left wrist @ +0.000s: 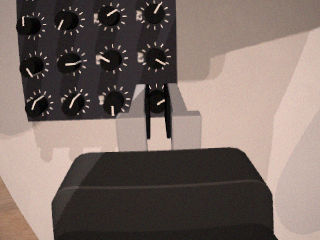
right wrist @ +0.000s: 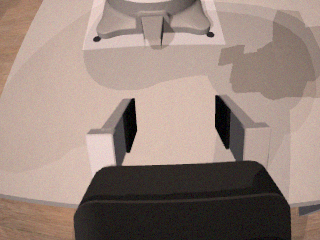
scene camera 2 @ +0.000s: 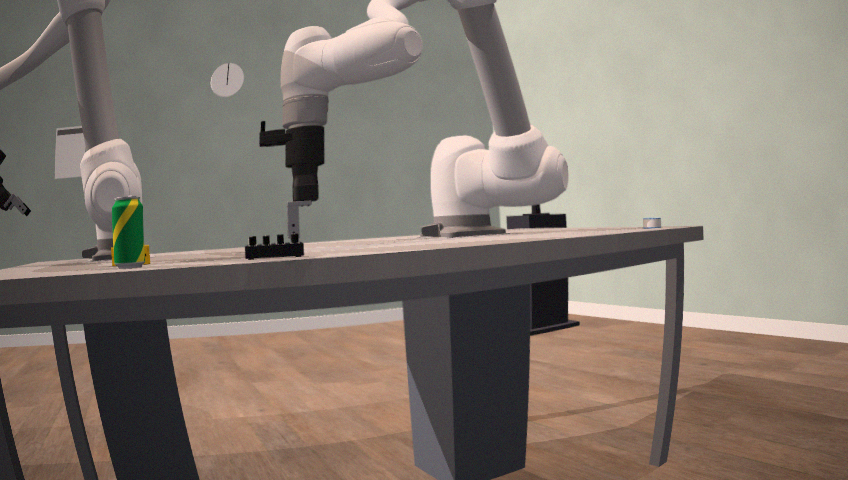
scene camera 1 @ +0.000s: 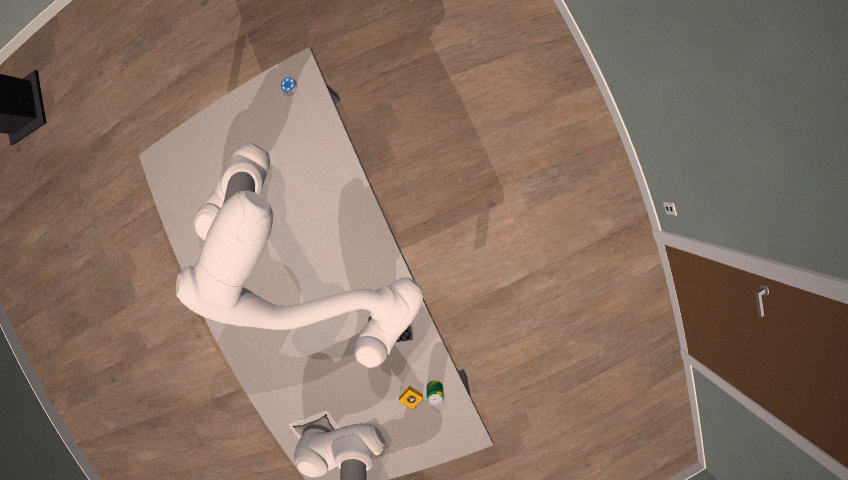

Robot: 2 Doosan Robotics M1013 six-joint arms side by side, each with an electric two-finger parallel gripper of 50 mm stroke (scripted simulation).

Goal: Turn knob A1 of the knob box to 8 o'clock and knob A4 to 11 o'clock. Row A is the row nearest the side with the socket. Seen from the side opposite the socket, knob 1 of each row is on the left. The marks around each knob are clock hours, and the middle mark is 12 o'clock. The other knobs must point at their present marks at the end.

Scene:
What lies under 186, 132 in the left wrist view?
My left gripper.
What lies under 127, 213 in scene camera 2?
A can.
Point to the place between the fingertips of my right gripper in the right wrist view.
175, 113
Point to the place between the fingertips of my left gripper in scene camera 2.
At 293, 238

